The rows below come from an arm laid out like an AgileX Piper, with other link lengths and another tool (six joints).
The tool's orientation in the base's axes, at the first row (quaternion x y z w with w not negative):
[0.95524 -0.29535 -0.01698 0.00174]
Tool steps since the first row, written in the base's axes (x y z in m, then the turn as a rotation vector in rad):
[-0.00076 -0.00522 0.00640 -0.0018 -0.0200 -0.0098]
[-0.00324 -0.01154 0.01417 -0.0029 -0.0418 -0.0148]
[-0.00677 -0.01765 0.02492 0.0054 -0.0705 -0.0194]
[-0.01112 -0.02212 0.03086 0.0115 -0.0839 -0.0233]
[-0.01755 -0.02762 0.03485 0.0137 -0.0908 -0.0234]
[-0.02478 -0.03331 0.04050 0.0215 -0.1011 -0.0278]
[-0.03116 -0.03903 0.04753 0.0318 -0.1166 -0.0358]
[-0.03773 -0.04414 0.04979 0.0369 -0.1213 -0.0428]
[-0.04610 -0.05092 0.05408 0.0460 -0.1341 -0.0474]
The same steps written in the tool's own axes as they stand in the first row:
[0.00212 0.00482 -0.00641 0.0101 0.0174 0.0097]
[0.00339 0.01154 -0.01413 0.0217 0.0359 0.0146]
[0.00359 0.01872 -0.02480 0.0448 0.0549 0.0187]
[0.00234 0.02495 -0.03062 0.0576 0.0625 0.0223]
[0.00001 0.03317 -0.03443 0.0633 0.0669 0.0223]
[-0.00292 0.04202 -0.03987 0.0757 0.0710 0.0264]
[-0.00517 0.05044 -0.04672 0.0932 0.0778 0.0339]
[-0.00778 0.05839 -0.04879 0.1002 0.0787 0.0407]
[-0.01099 0.06877 -0.05285 0.1151 0.0841 0.0449]

